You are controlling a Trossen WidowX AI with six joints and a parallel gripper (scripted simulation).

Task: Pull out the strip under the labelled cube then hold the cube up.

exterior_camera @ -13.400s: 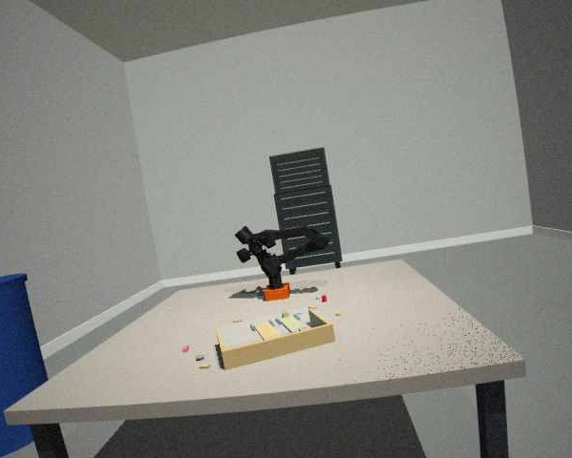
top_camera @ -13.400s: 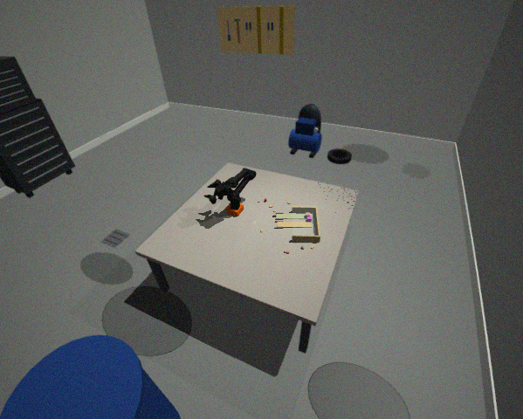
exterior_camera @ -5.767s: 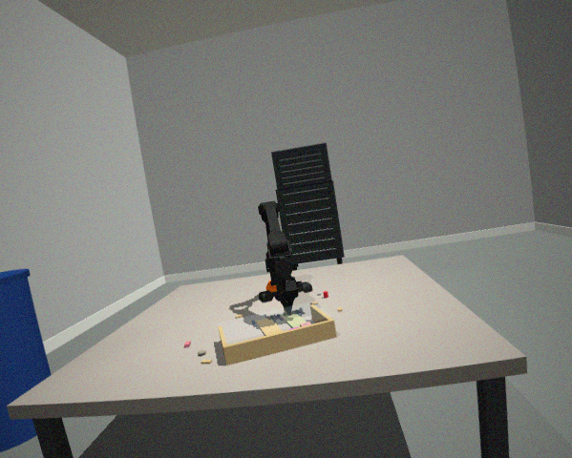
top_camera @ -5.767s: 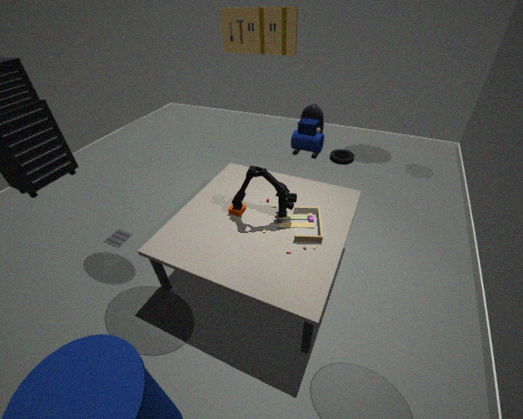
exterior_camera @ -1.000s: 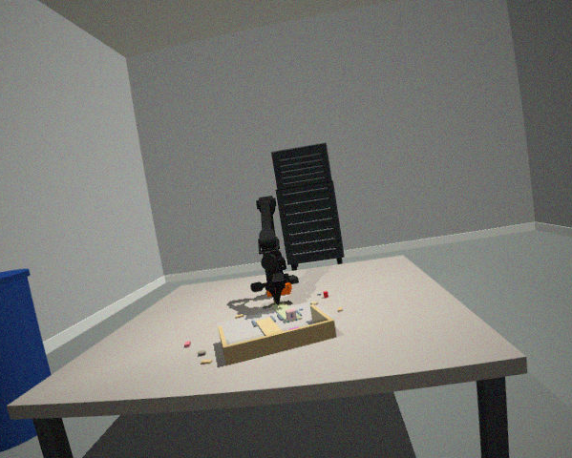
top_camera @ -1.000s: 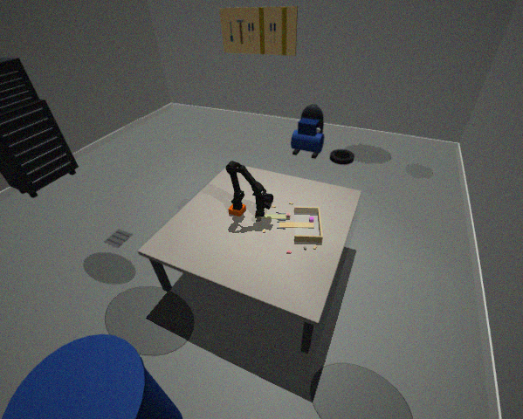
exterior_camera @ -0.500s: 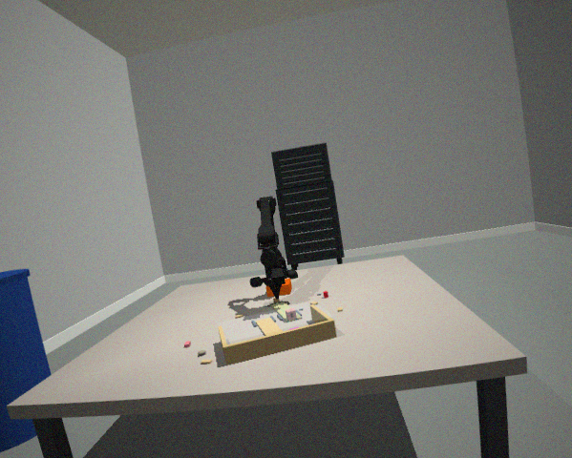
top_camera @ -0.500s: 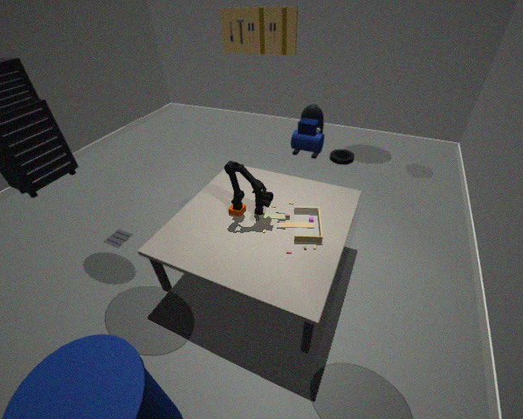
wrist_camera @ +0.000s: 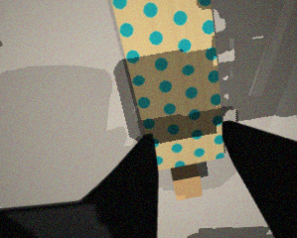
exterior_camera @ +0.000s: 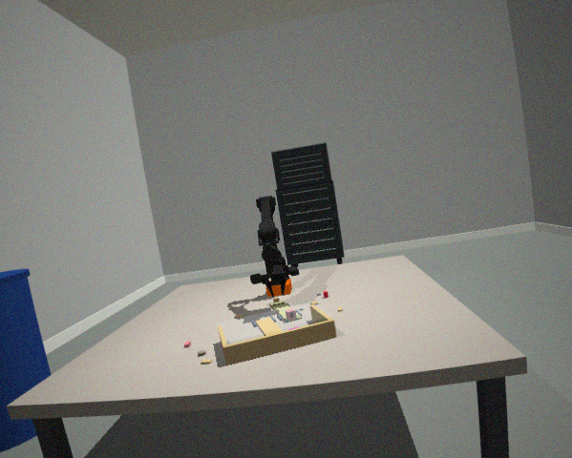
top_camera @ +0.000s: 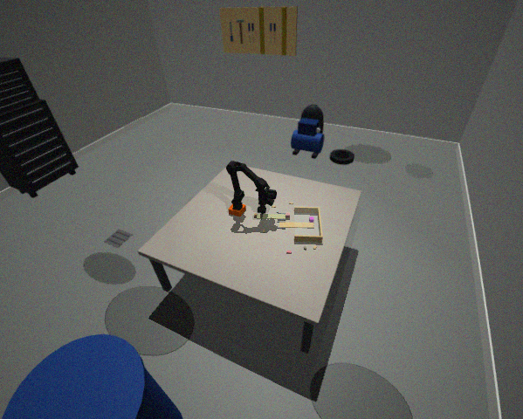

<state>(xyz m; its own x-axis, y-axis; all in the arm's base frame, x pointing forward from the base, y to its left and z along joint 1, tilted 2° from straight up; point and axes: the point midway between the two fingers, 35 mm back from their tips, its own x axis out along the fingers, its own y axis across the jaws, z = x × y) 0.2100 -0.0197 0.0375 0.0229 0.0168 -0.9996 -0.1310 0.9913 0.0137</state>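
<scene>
Now: gripper tip 190 mm short of the pink cube marked e, 20 mm to the right of it and 20 mm above it.
</scene>
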